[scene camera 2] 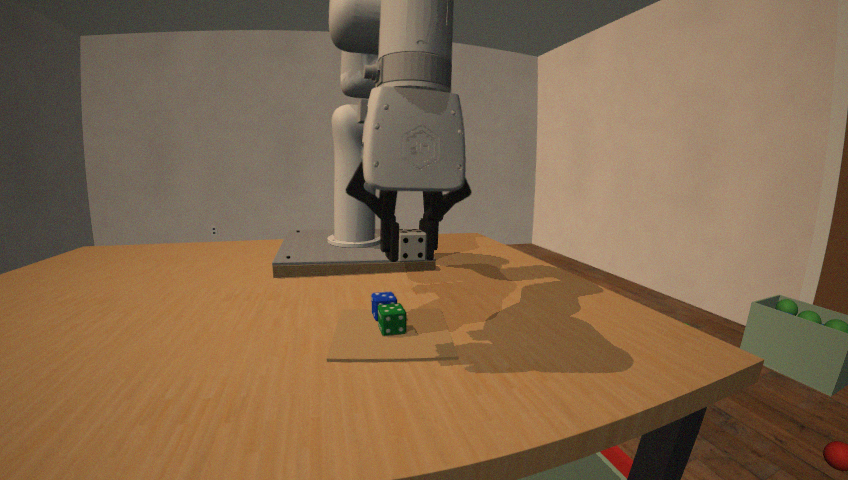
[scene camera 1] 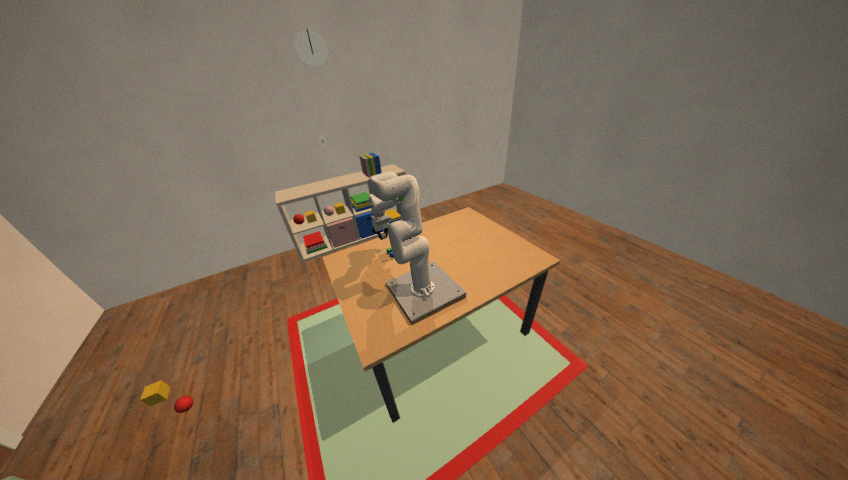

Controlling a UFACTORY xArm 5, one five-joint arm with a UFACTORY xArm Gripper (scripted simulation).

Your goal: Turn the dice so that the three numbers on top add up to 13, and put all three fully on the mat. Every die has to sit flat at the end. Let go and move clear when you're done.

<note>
I see my gripper (scene camera 2: pixel 408 258), a green die (scene camera 2: pixel 391 317) and a tan mat (scene camera 2: pixel 357 338).
</note>
